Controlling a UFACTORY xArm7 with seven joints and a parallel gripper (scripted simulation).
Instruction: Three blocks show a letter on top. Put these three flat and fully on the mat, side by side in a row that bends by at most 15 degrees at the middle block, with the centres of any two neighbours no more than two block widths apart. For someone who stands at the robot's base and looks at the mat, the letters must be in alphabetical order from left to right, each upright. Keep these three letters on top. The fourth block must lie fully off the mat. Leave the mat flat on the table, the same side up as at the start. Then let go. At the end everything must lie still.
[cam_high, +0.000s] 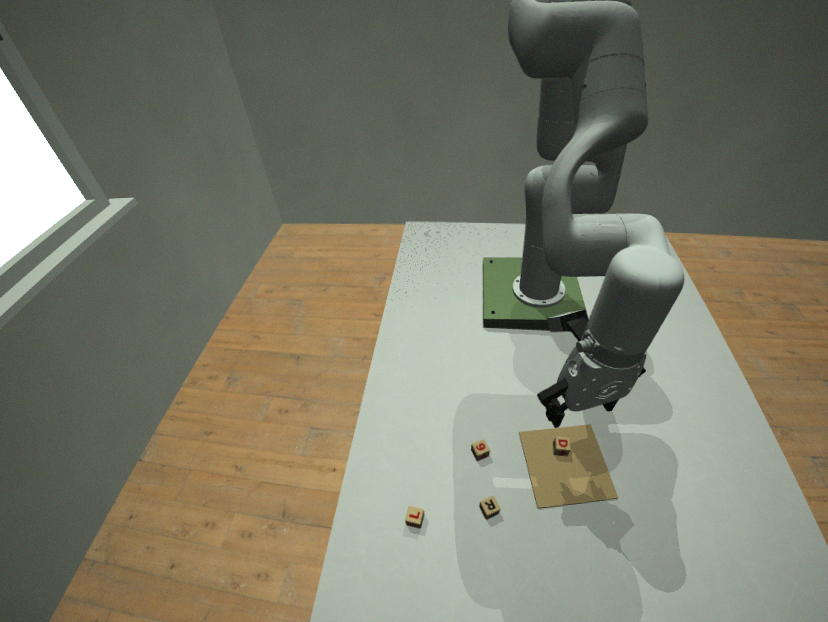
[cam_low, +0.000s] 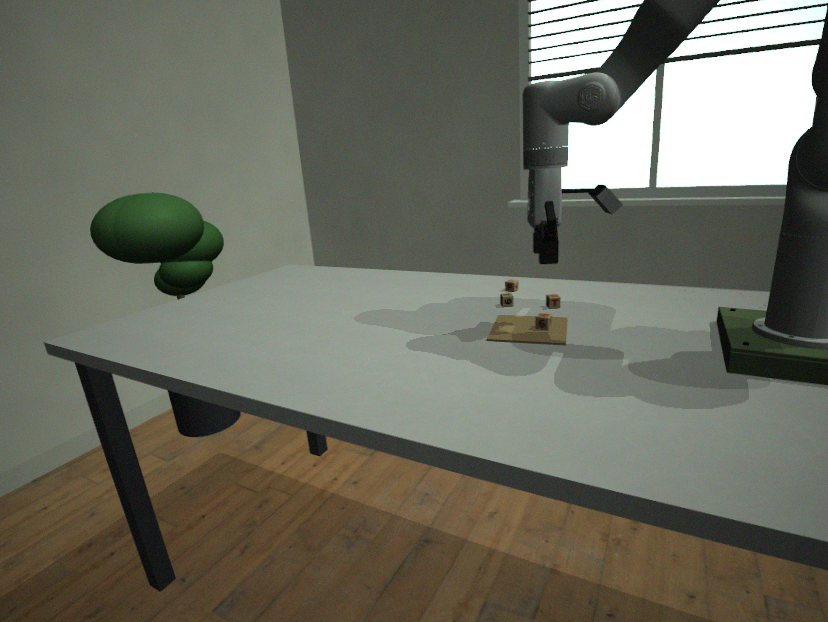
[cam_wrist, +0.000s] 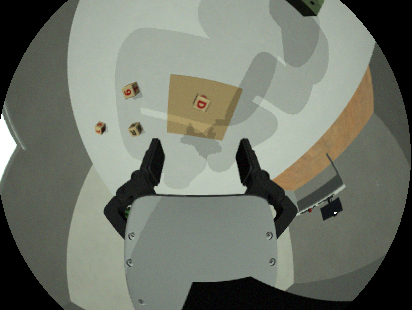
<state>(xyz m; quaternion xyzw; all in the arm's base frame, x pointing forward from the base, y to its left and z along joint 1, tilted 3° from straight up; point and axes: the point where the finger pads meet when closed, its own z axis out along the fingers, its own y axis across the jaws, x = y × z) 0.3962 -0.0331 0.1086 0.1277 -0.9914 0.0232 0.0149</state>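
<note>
The tan mat lies 30 mm ahead of my hand, 10 mm to the left of it and 150 mm below it.
</note>
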